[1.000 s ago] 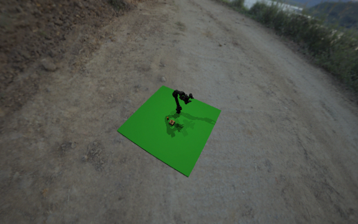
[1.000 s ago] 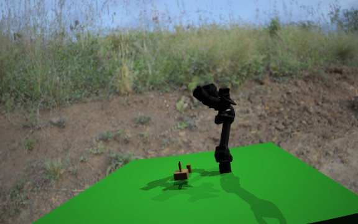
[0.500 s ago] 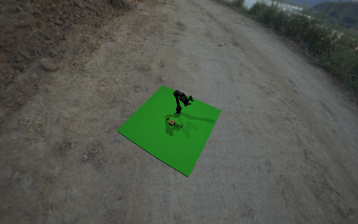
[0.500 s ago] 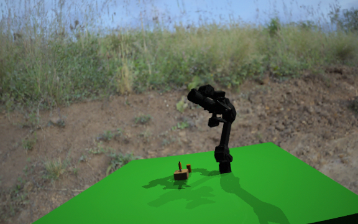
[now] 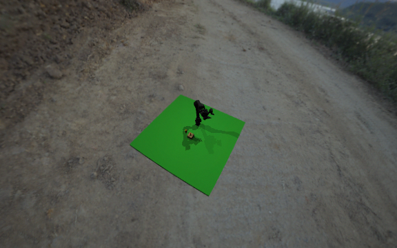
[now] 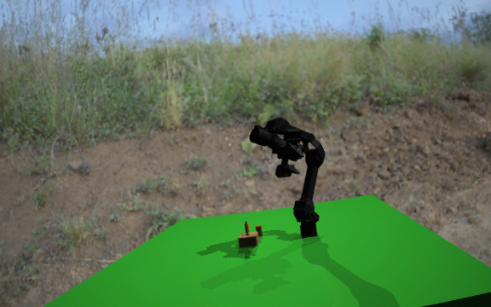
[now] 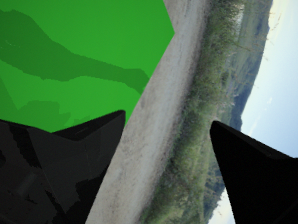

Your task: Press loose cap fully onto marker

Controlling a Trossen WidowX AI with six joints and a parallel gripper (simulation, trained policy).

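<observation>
The orange cap is 30 cm to the right of my gripper tip, 29 cm below it and 22 cm ahead of it. Also, from my gripper tip: brown holder block 30 cm below, 26 cm ahead, 19 cm to the right.
</observation>
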